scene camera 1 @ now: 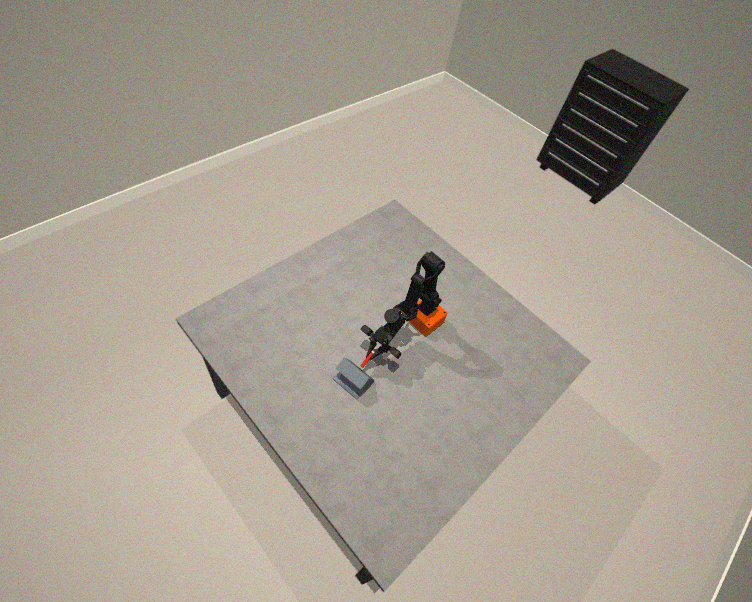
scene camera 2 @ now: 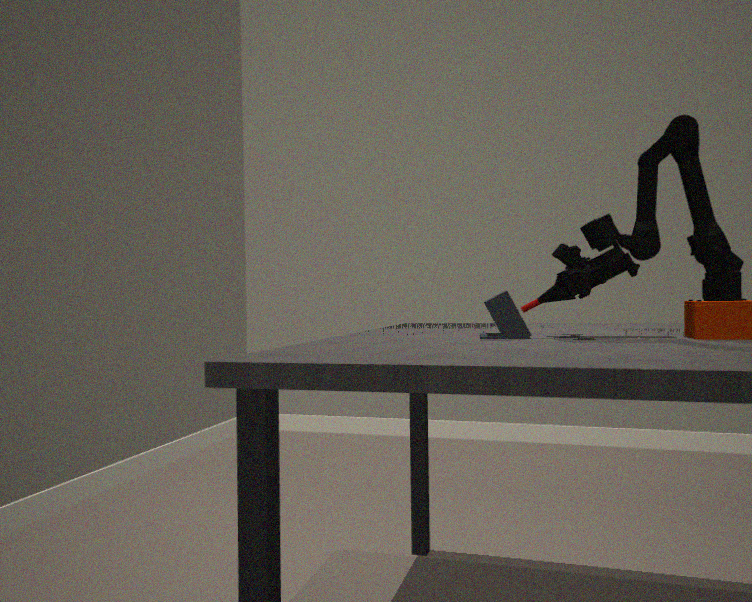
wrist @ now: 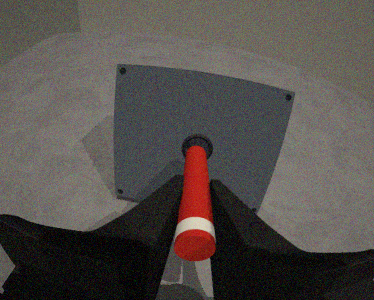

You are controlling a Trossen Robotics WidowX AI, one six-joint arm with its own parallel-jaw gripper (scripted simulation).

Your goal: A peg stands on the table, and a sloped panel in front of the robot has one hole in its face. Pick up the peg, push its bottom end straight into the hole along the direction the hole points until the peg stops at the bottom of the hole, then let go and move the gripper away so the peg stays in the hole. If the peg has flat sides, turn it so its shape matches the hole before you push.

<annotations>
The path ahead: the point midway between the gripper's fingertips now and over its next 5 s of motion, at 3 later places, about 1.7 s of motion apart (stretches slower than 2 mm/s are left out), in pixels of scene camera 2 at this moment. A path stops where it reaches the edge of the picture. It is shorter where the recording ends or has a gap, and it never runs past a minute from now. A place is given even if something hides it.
My gripper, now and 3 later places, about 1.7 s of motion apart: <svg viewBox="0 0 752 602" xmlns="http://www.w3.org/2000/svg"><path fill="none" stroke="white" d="M538 301L528 306L531 301L544 291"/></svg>
</annotations>
